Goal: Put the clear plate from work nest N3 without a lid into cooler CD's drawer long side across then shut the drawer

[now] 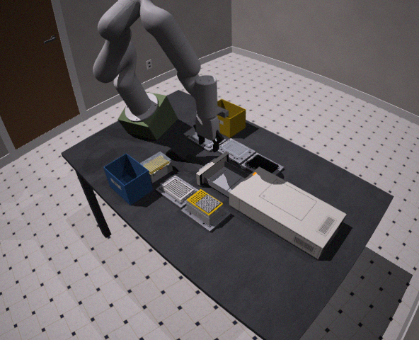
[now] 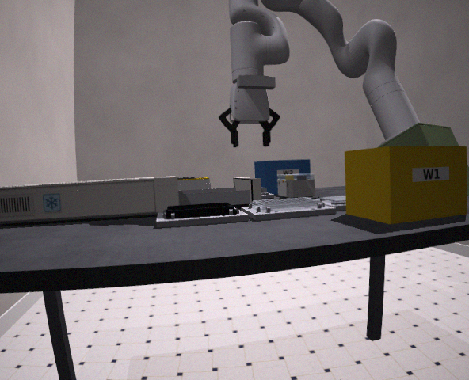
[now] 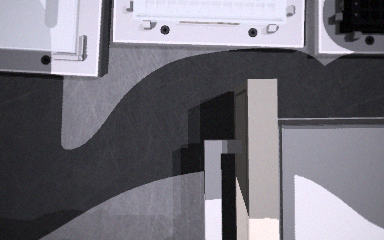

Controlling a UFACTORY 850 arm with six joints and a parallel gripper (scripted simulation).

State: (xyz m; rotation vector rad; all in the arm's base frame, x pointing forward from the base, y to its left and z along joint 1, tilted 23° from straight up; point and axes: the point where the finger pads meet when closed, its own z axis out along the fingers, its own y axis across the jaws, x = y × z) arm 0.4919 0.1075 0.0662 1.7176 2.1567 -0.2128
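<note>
My hand is 50 mm past the clear plate, 190 mm to the right of it and 150 mm above it. From my hand the other things lie so: n3 label 120 mm behind, 180 mm to the left, 150 mm below; then white plate 10 mm ahead, 190 mm to the right, 150 mm below; then drawer 130 mm ahead, 20 mm to the left, 130 mm below.
</note>
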